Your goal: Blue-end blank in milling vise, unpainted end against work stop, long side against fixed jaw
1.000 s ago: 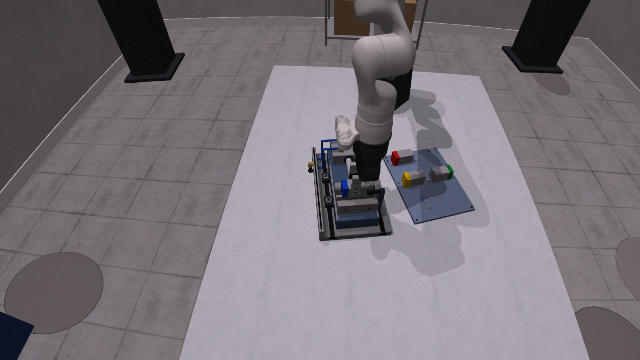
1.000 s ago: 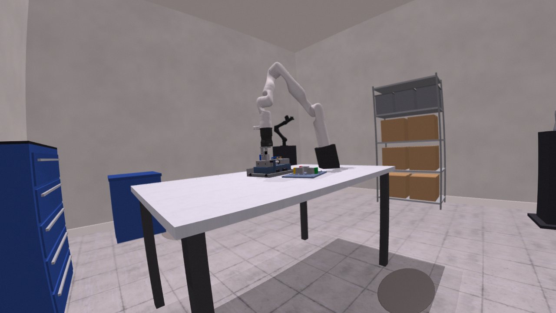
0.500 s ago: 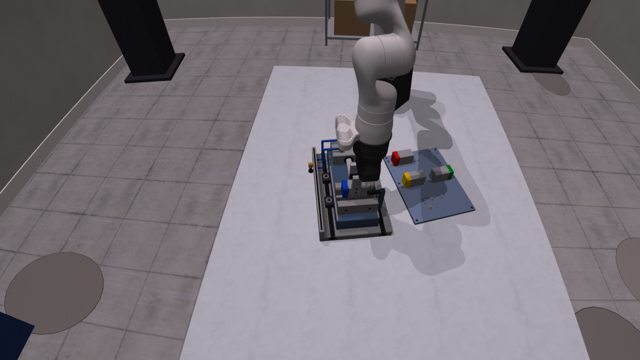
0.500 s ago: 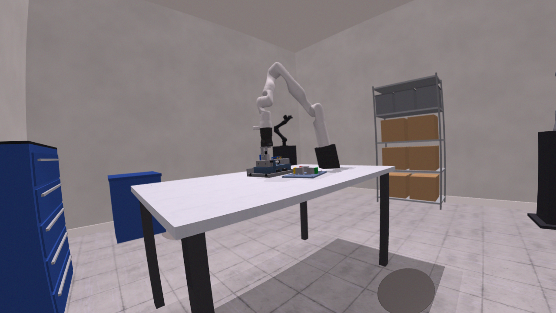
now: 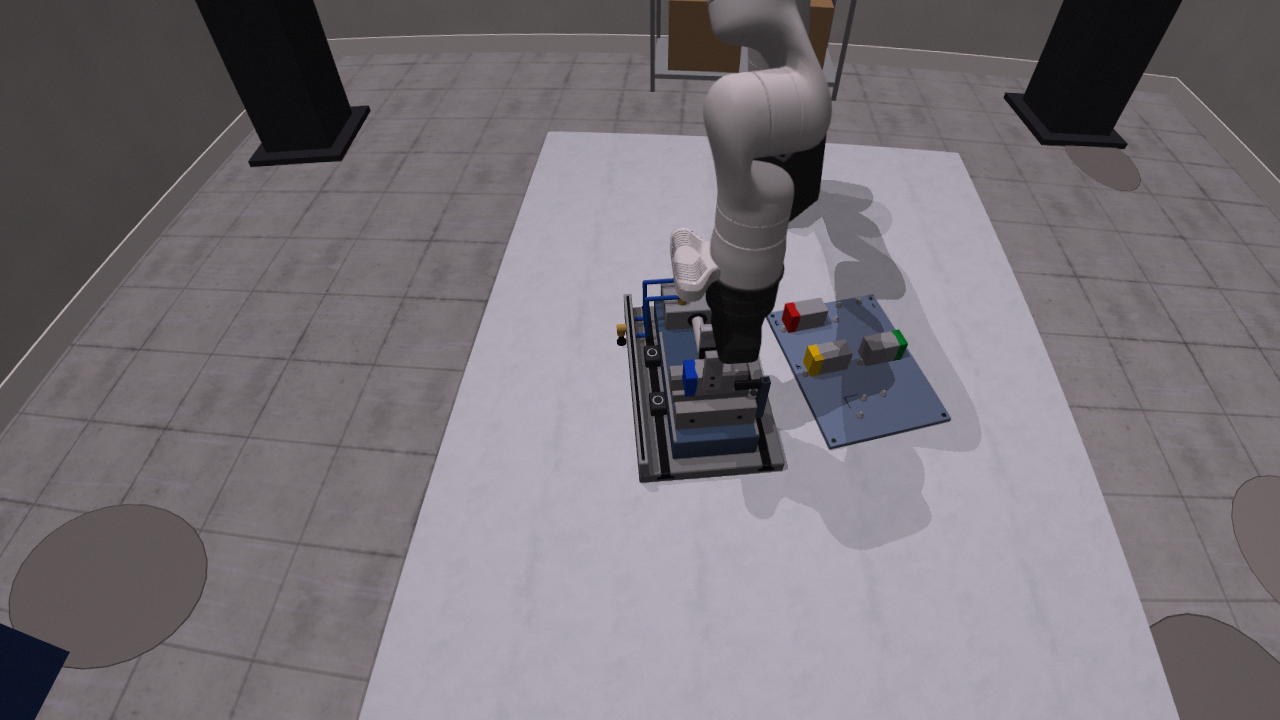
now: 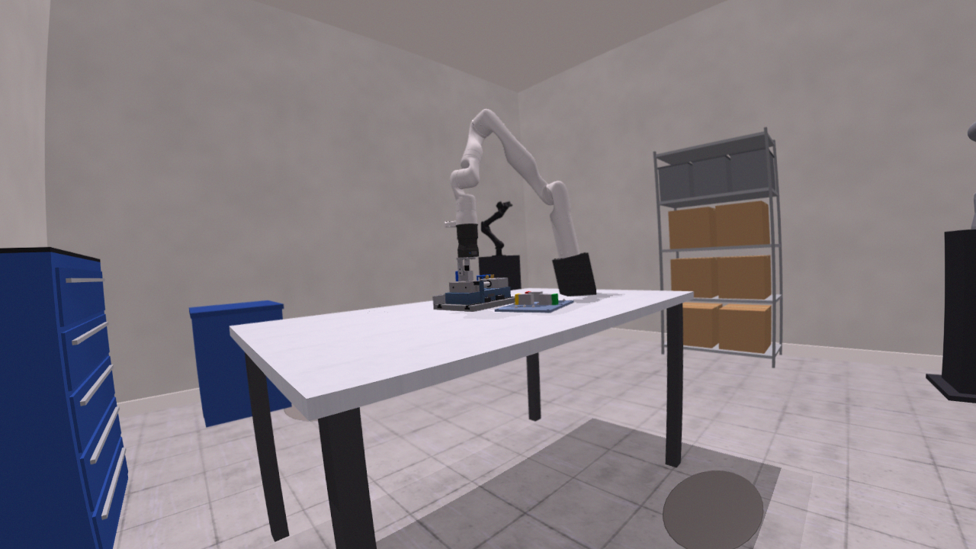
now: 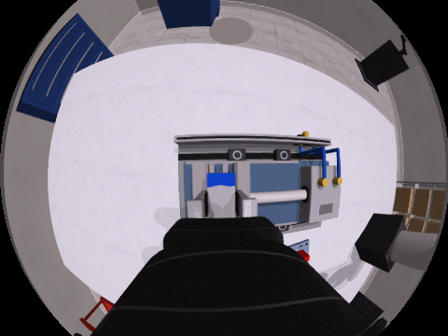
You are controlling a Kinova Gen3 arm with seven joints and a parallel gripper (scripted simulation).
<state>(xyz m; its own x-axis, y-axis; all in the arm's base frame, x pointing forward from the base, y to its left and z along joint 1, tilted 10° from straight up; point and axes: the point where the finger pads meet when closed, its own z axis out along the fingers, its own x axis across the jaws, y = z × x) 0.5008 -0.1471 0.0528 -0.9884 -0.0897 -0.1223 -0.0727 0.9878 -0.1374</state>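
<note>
Right now my hand is 20 mm above the blue-ended blank. The rest, counted from my hand: vise base rail 70 mm behind, 90 mm to the right, 100 mm below; then work stop rod 10 mm behind, 50 mm to the left, 50 mm below; then fixed jaw 30 mm ahead, 10 mm to the left, 60 mm below.
</note>
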